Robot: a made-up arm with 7 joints. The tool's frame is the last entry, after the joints.
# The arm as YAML. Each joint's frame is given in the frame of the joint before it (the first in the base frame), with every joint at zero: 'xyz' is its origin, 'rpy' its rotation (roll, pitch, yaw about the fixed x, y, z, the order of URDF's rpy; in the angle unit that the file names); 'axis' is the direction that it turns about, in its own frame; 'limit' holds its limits. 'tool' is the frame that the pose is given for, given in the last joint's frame.
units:
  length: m
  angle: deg
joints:
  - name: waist
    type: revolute
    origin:
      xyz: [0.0, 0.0, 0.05]
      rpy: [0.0, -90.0, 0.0]
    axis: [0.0, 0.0, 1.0]
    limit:
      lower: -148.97
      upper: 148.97
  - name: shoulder
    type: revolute
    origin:
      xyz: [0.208, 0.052, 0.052]
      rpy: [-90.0, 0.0, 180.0]
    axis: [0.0, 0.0, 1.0]
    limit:
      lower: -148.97
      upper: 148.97
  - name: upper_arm
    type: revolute
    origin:
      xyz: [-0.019, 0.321, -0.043]
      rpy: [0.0, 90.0, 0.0]
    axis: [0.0, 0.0, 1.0]
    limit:
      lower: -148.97
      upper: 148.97
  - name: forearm
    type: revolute
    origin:
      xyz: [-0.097, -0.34, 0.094]
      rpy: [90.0, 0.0, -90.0]
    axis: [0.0, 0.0, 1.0]
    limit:
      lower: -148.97
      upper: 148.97
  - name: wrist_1
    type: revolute
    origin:
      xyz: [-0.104, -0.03, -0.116]
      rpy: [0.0, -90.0, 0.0]
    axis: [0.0, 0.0, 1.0]
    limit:
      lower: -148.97
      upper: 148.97
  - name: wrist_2
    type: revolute
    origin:
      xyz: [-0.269, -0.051, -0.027]
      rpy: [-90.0, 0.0, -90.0]
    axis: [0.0, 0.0, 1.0]
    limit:
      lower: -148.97
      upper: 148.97
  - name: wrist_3
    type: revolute
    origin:
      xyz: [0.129, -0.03, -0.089]
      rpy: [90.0, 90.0, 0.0]
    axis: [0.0, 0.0, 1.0]
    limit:
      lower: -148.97
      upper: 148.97
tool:
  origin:
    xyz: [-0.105, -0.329, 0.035]
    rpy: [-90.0, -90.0, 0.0]
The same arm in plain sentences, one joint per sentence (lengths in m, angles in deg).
The arm has seven revolute joints in a row. What follows holds with every joint at zero, and every direction is one of the base frame's. Joint 1 lies 0.0500 m along +z from the base frame's origin and turns about -x, from -148.97 to 148.97 deg. Joint 2 lies 0.0520 m along -x and 0.0520 m along +y and 0.2080 m along +z from joint 1 and turns about -y, from -148.97 to 148.97 deg. Joint 3 lies 0.3210 m along +x and 0.0430 m along +y and 0.0190 m along +z from joint 2 and turns about -z, from -148.97 to 148.97 deg. Joint 4 lies 0.3400 m along -x and 0.0970 m along -y and 0.0940 m along -z from joint 3 and turns about -y, from -148.97 to 148.97 deg. Joint 5 lies 0.1040 m along +x and 0.1160 m along +y and 0.0300 m along +z from joint 4 and turns about +x, from -148.97 to 148.97 deg. Joint 6 lies 0.0270 m along -x and 0.2690 m along +y and 0.0510 m along +z from joint 5 and turns about -y, from -148.97 to 148.97 deg. Joint 7 lies 0.0300 m along +x and 0.0890 m along +y and 0.1290 m along +z from joint 6 and turns about +x, from -148.97 to 148.97 deg. The tool frame, which is the frame that the pose is given for, lies 0.0350 m along +x and 0.1050 m along -y and 0.3290 m along -z from joint 7; its axes are parallel to the base frame's.
